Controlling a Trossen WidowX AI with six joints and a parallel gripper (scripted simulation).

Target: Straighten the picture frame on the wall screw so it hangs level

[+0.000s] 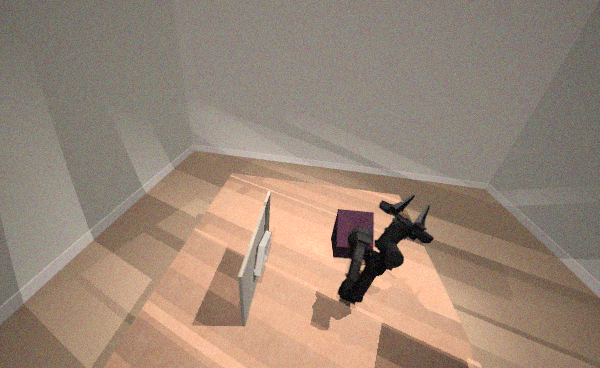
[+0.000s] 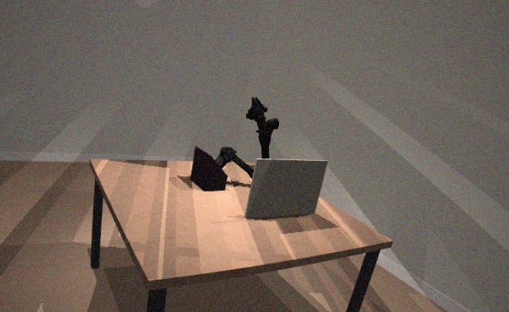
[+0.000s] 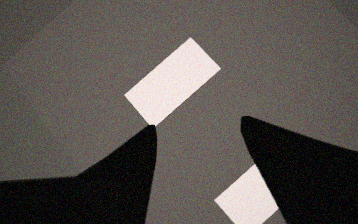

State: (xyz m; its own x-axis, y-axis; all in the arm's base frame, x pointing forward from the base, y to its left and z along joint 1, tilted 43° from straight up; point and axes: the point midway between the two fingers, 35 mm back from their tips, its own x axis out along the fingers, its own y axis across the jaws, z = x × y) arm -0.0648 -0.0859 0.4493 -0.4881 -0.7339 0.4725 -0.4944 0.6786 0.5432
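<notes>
My gripper tip is now 51 cm short of the picture frame, 38 cm above it and 9 cm to the left of it. Round my gripper tip: grey wall panel (52 cm ahead, 38 cm below, 9 cm to the right).
</notes>
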